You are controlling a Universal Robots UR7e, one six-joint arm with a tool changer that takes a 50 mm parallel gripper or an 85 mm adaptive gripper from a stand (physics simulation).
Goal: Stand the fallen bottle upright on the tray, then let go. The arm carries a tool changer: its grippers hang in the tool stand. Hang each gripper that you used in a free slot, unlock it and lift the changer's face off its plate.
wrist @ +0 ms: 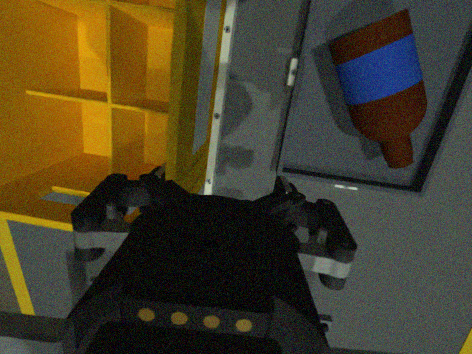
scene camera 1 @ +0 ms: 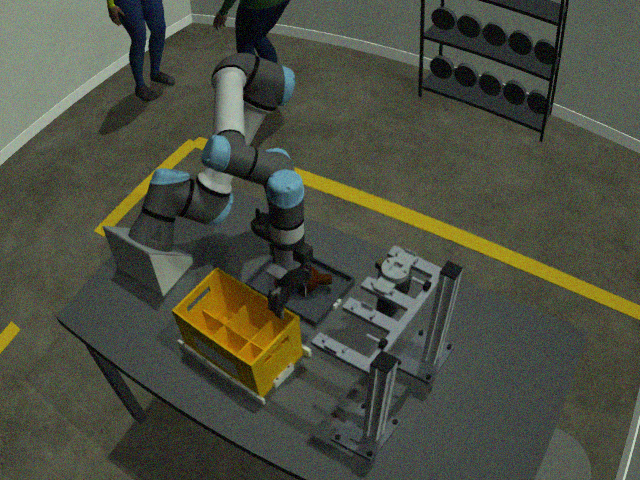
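Seen in the pictures: arm's base at its link origin: (scene camera 1: 149, 242).
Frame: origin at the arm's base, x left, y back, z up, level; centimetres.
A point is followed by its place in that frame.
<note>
The brown bottle with a blue band (scene camera 1: 318, 279) @[y -49.7, x 13.9, z -6.6 cm] (wrist: 382, 75) @[y -42.8, x 11.3, z -4.2 cm] lies on its side on the dark tray (scene camera 1: 336, 293) @[y -54.6, x 15.0, z -11.5 cm] (wrist: 320, 150) @[y -51.7, x 7.8, z -11.4 cm]. In the wrist view its neck points down and slightly right, towards the tray's near right corner. My gripper (scene camera 1: 292, 291) (wrist: 220, 181), a black two-finger one, is open and empty. It hangs above the table between the yellow crate and the tray, and the bottle is off to its upper right in the wrist view. The tool stand (scene camera 1: 443, 315) @[y -88.6, x 1.5, z 12.0 cm] is right of the tray, with a tool hanging under a round pale plate (scene camera 1: 395, 269) @[y -75.4, x 1.1, z 22.9 cm] in its far slot.
A yellow crate with dividers (scene camera 1: 281, 356) @[y -53.8, x -15.6, z -2.9 cm] (wrist: 185, 75) @[y -42.5, x -5.2, z 4.8 cm] stands left of the tray, with pale rails along its base. The stand's near post (scene camera 1: 381, 403) @[y -84.4, x -26.2, z 12.0 cm] rises at the front. A grey wedge-shaped block (scene camera 1: 136, 263) @[y 0.6, x -7.7, z -2.0 cm] is by the arm's base. Two people stand behind the table.
</note>
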